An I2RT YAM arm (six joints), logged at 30 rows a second.
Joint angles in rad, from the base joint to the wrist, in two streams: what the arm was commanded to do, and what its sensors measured. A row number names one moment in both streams.
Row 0, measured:
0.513, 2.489, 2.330, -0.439, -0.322, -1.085
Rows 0 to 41, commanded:
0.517, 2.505, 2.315, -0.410, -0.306, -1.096
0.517, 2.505, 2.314, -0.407, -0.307, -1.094
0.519, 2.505, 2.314, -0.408, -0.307, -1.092
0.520, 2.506, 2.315, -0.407, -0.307, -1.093
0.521, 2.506, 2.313, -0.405, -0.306, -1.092
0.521, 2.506, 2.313, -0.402, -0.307, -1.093
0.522, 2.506, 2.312, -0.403, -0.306, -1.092
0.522, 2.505, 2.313, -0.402, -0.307, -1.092
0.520, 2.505, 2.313, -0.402, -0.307, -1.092
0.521, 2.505, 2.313, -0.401, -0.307, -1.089
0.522, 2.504, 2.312, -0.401, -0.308, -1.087
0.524, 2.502, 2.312, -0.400, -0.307, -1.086
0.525, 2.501, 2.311, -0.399, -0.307, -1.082
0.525, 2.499, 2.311, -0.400, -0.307, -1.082
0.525, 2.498, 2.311, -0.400, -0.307, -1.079
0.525, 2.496, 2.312, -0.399, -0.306, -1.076
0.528, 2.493, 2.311, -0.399, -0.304, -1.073
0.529, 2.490, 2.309, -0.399, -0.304, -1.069
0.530, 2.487, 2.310, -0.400, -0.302, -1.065
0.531, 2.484, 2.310, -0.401, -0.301, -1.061
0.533, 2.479, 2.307, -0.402, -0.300, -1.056
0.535, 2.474, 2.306, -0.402, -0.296, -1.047
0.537, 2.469, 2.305, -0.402, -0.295, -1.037
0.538, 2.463, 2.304, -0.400, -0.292, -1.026
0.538, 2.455, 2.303, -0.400, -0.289, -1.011
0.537, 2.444, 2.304, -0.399, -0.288, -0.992
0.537, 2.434, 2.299, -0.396, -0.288, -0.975
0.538, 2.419, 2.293, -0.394, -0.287, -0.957
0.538, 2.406, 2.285, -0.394, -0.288, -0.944
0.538, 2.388, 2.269, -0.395, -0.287, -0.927
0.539, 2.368, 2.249, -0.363, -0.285, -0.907
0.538, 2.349, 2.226, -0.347, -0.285, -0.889
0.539, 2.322, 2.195, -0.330, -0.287, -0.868
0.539, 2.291, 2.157, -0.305, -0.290, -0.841
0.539, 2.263, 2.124, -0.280, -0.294, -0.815
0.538, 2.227, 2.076, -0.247, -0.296, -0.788
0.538, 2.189, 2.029, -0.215, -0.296, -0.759
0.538, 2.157, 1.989, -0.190, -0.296, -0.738
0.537, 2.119, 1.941, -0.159, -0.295, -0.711
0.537, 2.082, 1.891, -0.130, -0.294, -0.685
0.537, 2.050, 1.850, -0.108, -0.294, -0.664
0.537, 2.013, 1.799, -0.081, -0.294, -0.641
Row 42, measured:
0.536, 2.088, 1.887, -0.192, -0.286, -0.746
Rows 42 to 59, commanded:
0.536, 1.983, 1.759, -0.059, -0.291, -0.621
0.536, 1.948, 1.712, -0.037, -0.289, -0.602
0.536, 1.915, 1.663, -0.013, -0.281, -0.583
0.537, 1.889, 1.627, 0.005, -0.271, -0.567
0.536, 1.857, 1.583, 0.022, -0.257, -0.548
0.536, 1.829, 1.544, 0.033, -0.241, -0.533
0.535, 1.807, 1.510, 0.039, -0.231, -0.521
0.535, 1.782, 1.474, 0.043, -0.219, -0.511
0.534, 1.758, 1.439, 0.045, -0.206, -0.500
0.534, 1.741, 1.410, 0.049, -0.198, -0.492
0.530, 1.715, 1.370, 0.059, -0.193, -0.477
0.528, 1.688, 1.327, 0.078, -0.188, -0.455
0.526, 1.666, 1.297, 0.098, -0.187, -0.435
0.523, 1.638, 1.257, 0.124, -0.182, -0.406
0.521, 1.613, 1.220, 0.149, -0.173, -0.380
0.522, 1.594, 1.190, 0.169, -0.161, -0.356
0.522, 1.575, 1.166, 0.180, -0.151, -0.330
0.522, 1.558, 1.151, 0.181, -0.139, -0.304
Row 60, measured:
0.525, 1.609, 1.181, 0.099, -0.182, -0.413
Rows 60 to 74, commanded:
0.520, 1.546, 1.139, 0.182, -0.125, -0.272
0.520, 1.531, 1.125, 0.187, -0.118, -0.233
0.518, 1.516, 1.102, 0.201, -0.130, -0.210
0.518, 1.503, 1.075, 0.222, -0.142, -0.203
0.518, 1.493, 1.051, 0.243, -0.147, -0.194
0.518, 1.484, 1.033, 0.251, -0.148, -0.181
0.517, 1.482, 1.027, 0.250, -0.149, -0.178
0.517, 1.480, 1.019, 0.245, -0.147, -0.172
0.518, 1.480, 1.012, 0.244, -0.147, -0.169
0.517, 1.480, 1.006, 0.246, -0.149, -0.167
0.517, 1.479, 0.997, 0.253, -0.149, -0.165
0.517, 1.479, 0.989, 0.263, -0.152, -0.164
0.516, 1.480, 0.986, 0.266, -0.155, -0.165
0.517, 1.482, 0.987, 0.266, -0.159, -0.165
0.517, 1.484, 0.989, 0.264, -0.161, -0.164
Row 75, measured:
0.519, 1.486, 0.992, 0.231, -0.153, -0.190
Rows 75 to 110, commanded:
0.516, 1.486, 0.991, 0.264, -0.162, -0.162
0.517, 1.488, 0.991, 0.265, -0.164, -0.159
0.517, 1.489, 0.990, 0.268, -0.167, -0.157
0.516, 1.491, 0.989, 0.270, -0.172, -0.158
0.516, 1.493, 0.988, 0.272, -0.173, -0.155
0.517, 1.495, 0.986, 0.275, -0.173, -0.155
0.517, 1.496, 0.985, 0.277, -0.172, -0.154
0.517, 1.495, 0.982, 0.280, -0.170, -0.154
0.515, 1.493, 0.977, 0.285, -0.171, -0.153
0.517, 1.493, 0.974, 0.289, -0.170, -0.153
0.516, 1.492, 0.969, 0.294, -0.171, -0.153
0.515, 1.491, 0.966, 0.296, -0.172, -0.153
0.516, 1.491, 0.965, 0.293, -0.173, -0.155
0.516, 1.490, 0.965, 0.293, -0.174, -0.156
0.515, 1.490, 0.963, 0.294, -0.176, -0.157
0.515, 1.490, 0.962, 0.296, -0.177, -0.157
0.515, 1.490, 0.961, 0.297, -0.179, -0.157
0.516, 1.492, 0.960, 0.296, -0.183, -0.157
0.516, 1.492, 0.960, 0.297, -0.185, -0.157
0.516, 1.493, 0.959, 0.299, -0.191, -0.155
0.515, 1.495, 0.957, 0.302, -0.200, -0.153
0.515, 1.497, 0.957, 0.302, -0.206, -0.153
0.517, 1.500, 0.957, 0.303, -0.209, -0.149
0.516, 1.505, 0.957, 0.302, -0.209, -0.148
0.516, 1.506, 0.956, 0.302, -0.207, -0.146
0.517, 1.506, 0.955, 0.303, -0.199, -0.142
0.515, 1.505, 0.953, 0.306, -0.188, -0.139
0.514, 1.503, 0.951, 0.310, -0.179, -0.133
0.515, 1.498, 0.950, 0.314, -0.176, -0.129
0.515, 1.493, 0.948, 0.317, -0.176, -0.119
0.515, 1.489, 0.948, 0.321, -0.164, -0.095
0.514, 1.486, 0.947, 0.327, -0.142, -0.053
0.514, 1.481, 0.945, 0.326, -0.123, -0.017
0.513, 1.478, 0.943, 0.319, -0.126, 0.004
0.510, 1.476, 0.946, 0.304, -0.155, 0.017
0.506, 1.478, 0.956, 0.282, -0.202, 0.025
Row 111, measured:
0.515, 1.497, 0.955, 0.290, -0.163, -0.056
